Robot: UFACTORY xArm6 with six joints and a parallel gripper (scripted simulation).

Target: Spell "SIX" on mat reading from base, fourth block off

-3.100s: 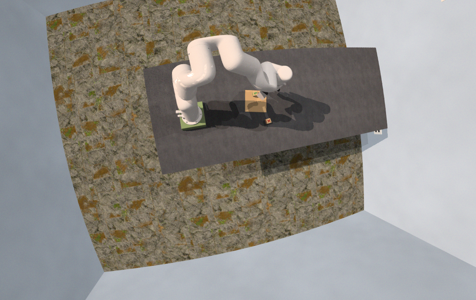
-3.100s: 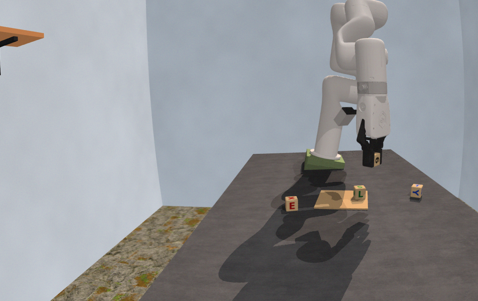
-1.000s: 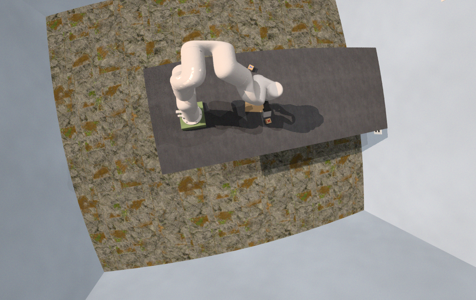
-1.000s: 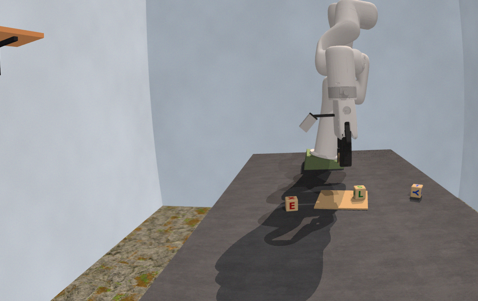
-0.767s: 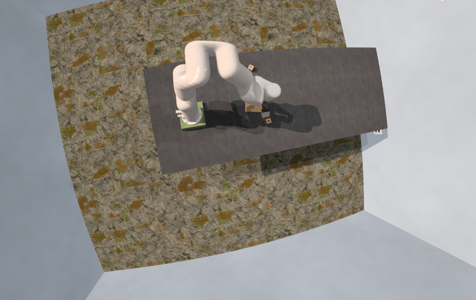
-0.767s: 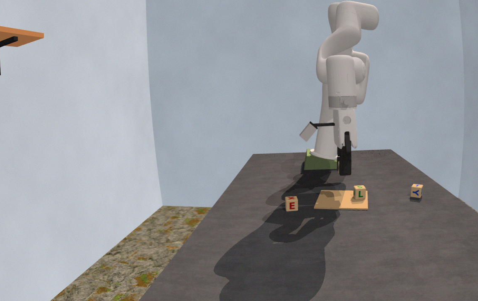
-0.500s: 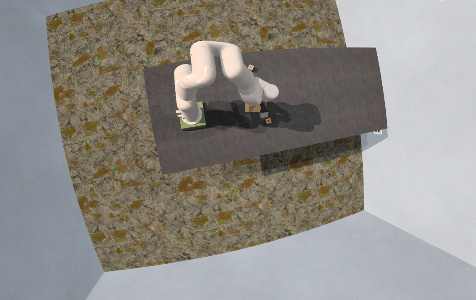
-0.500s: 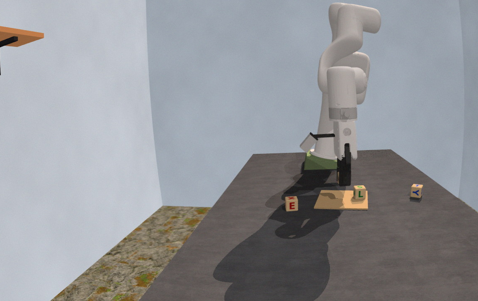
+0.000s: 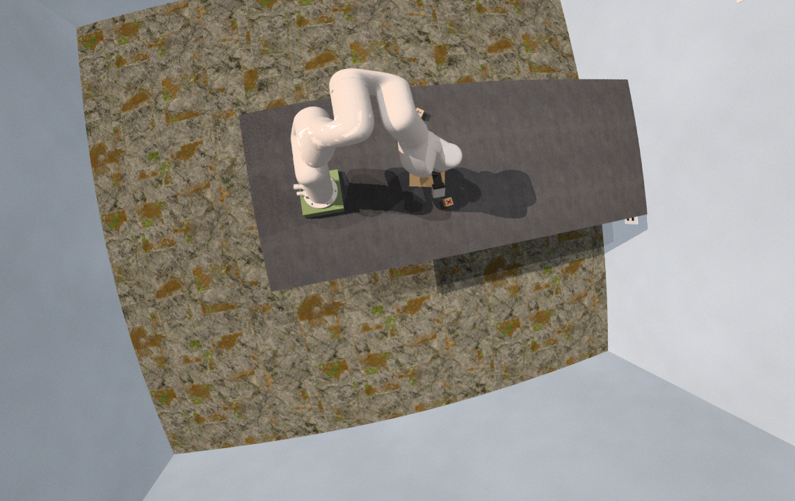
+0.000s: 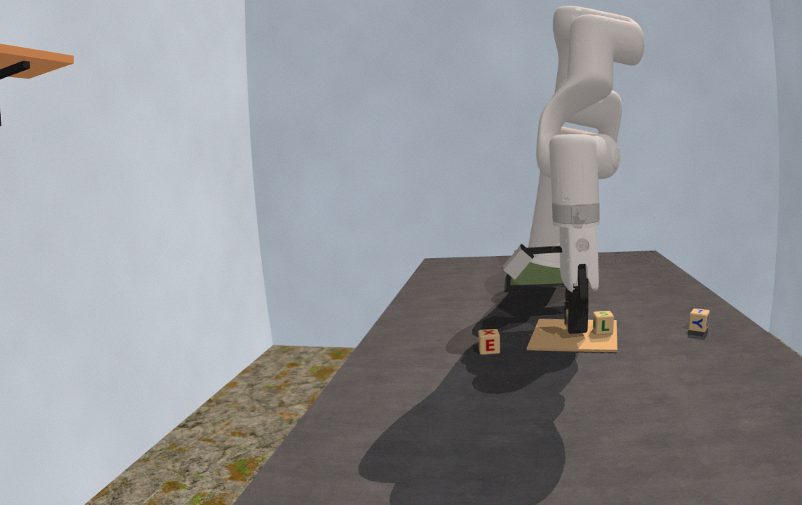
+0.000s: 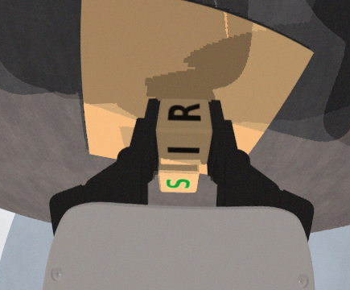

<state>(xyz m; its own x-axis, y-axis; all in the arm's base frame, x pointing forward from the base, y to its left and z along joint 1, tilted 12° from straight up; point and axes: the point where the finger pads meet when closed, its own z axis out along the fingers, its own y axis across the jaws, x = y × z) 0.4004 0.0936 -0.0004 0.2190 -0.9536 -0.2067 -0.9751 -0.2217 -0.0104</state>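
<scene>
Right now the I block is 1 cm below my hand. Round my hand: X block 8 cm ahead, 13 cm to the right, 2 cm below; tan mat 3 cm below; S block 1 cm behind, 5 cm to the left, 1 cm below.
</scene>
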